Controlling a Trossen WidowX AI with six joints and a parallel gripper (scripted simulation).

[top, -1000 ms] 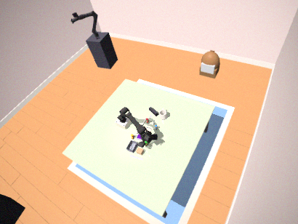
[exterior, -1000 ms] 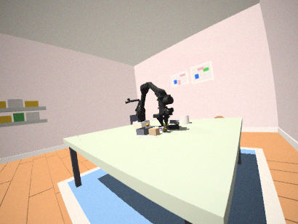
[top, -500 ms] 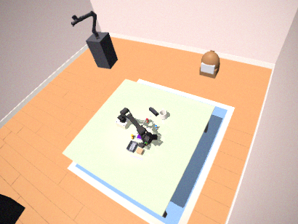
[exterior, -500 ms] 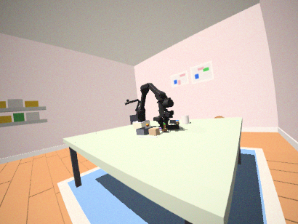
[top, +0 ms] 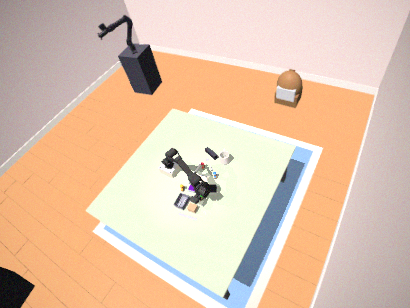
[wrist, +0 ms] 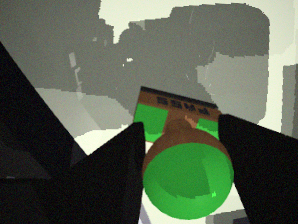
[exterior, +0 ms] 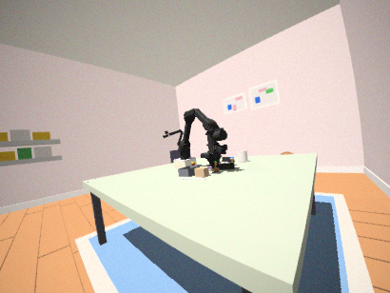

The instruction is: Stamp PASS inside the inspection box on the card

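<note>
Now: the purple ink pad 10 cm behind my gripper tip, 6 cm to the left of it and 2 cm below it. The rest, counted from my gripper tip: tan block 3 cm behind, 10 cm to the right; then dark block 2 cm ahead, 10 cm to the left, 1 cm below; then green-knobbed stamp right at my gripper tip.
</note>
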